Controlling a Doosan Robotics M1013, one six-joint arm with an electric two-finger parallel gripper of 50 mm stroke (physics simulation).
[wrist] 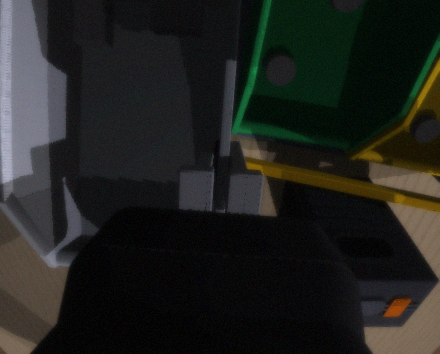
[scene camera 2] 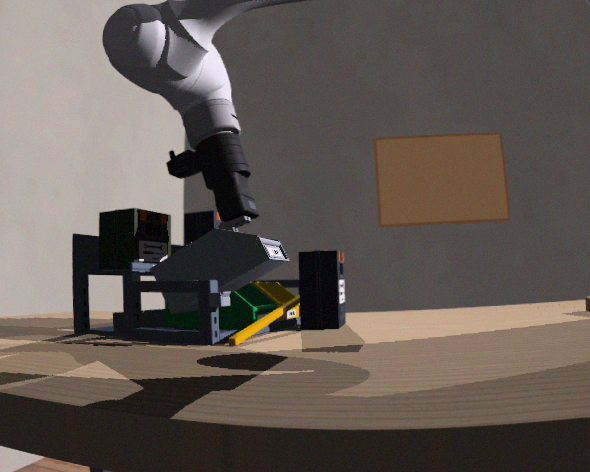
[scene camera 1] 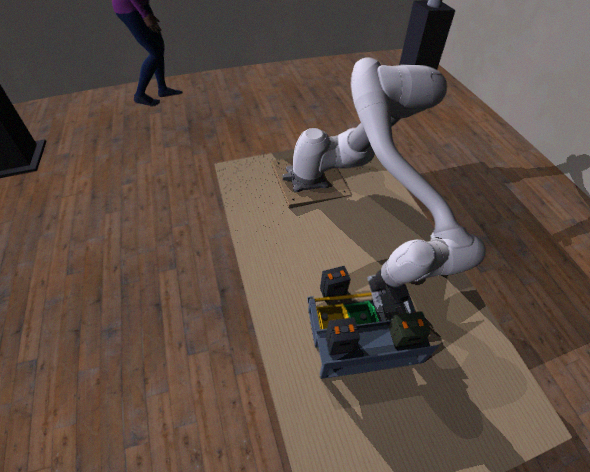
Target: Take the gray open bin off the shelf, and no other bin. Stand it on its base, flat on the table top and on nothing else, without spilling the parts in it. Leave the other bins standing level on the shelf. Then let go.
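Where they show: gripper, fingertip midpoint: [wrist: 221, 159] [scene camera 1: 375, 295]; arm's base, origin of the base link: [scene camera 1: 306, 177].
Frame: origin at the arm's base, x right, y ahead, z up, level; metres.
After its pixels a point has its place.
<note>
The gray open bin [scene camera 2: 215, 257] @[x -0.131, y 0.762, z 0.095 m] [wrist: 135, 110] @[x -0.091, y 0.773, z 0.050 m] hangs steeply tilted in scene camera 2, its labelled front end up and its rear end low behind the shelf's side rail. My gripper [scene camera 2: 235, 227] [wrist: 221, 159] @[x -0.033, y 0.764, z 0.091 m] is shut on the rim of its side wall. No loose parts can be made out in its dark inside. The green bin [scene camera 1: 362, 314] [scene camera 2: 240, 306] @[x -0.022, y 0.769, z 0.021 m] [wrist: 305, 75] @[x 0.033, y 0.788, z -0.013 m] and the yellow bin [scene camera 1: 332, 316] @[x 0.122, y 0.759, z -0.013 m] [scene camera 2: 272, 290] @[x 0.181, y 0.777, z 0.042 m] stand on the shelf [scene camera 1: 375, 344] @[x 0.039, y 0.936, z 0.080 m] [scene camera 2: 204, 320] @[x -0.173, y 0.762, z 0.011 m] beside it. In scene camera 1 the arm largely hides the gray bin.
A yellow bar [scene camera 1: 345, 297] @[x 0.057, y 0.711, z 0.022 m] [scene camera 2: 265, 321] @[x -0.071, y 0.712, z 0.002 m] [wrist: 325, 182] @[x 0.060, y 0.709, z 0.025 m] runs across the shelf's front. A dark case [scene camera 1: 335, 283] @[x 0.099, y 0.687, z 0.107 m] [scene camera 2: 320, 290] @[x 0.038, y 0.651, z 0.043 m] [wrist: 385, 240] @[x 0.103, y 0.688, z 0.071 m] stands before it on the table top [scene camera 1: 280, 280] @[x 0.274, y 0.547, z -0.022 m] [scene camera 2: 450, 350] @[x -0.226, y 0.457, z -0.021 m]. Another dark case [scene camera 1: 343, 341] @[x 0.170, y 0.936, z 0.195 m] and an olive case [scene camera 1: 410, 334] @[x -0.050, y 0.966, z 0.175 m] [scene camera 2: 118, 240] @[x -0.122, y 0.935, z 0.127 m] stand on the shelf's upper level.
</note>
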